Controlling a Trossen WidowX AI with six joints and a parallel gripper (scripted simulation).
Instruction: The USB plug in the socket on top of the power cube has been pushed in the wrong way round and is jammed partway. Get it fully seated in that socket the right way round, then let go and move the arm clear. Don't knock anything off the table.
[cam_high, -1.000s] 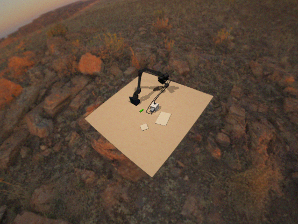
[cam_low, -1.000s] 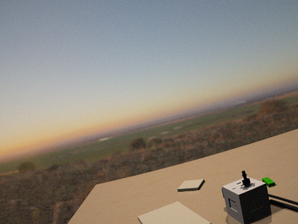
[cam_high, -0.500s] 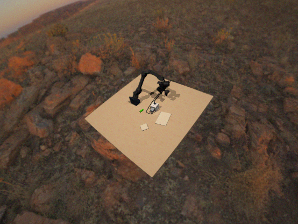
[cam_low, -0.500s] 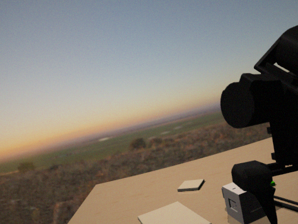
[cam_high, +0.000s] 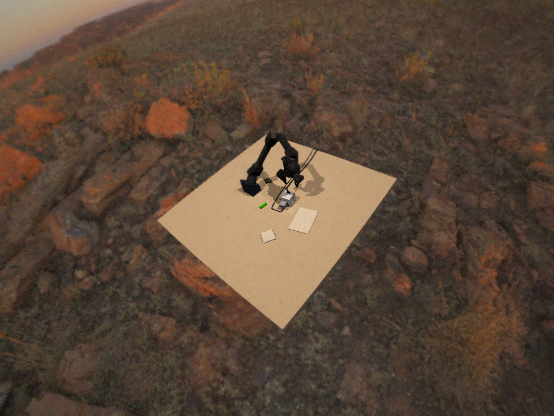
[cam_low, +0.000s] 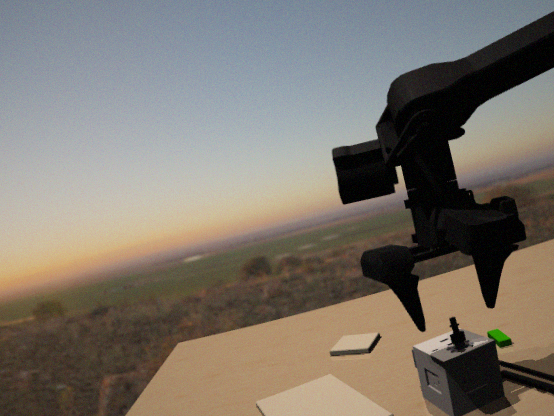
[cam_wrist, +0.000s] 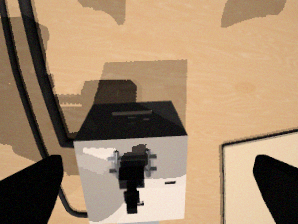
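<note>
Now: gripper tip 3 cm to the left of the black USB plug, 3 cm above it and 1 cm past it. Also, from my gripper tip: white plate 17 cm ahead, 14 cm to the right, 12 cm below; USB socket 5 cm below, 3 cm to the right, 1 cm behind; green block 16 cm to the right, 16 cm behind, 12 cm below.
</note>
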